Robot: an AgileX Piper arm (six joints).
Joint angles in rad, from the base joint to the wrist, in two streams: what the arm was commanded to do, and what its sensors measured. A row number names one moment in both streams.
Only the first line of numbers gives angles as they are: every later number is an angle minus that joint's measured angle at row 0.
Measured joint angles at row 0:
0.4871, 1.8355, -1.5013, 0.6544, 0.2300, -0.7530
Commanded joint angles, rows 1 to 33:
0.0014, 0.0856, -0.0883, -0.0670, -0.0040, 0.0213
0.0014, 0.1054, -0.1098, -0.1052, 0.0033, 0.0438
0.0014, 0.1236, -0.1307, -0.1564, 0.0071, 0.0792
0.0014, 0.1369, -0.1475, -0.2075, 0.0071, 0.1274
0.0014, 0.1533, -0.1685, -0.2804, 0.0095, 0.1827
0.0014, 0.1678, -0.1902, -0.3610, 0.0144, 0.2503
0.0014, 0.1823, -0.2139, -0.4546, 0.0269, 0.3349
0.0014, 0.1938, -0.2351, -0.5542, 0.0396, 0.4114
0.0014, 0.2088, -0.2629, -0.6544, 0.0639, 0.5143
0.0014, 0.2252, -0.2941, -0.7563, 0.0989, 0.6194
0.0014, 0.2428, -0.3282, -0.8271, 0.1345, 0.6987
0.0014, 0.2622, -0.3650, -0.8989, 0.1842, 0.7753
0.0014, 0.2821, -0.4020, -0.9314, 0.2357, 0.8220
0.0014, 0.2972, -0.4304, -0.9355, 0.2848, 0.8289
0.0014, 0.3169, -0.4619, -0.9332, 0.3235, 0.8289
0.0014, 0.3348, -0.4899, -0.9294, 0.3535, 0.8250
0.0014, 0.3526, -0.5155, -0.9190, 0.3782, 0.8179
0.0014, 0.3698, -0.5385, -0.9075, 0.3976, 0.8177
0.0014, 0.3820, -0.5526, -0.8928, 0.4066, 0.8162
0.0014, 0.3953, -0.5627, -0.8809, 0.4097, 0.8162
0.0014, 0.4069, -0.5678, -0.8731, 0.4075, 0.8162
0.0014, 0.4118, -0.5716, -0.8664, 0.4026, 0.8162
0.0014, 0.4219, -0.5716, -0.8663, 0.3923, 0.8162
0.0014, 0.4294, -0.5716, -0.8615, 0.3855, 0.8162
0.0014, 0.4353, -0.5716, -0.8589, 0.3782, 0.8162
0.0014, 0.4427, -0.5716, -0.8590, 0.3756, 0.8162
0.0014, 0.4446, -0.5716, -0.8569, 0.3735, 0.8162
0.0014, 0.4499, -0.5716, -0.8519, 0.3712, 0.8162
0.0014, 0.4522, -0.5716, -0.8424, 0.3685, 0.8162
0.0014, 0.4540, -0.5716, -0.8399, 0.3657, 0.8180
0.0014, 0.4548, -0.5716, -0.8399, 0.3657, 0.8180
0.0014, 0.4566, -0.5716, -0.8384, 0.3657, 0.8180
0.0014, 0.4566, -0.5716, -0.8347, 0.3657, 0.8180
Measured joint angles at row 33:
0.0000, 0.4609, -0.5597, -0.8434, 0.3927, 0.8163
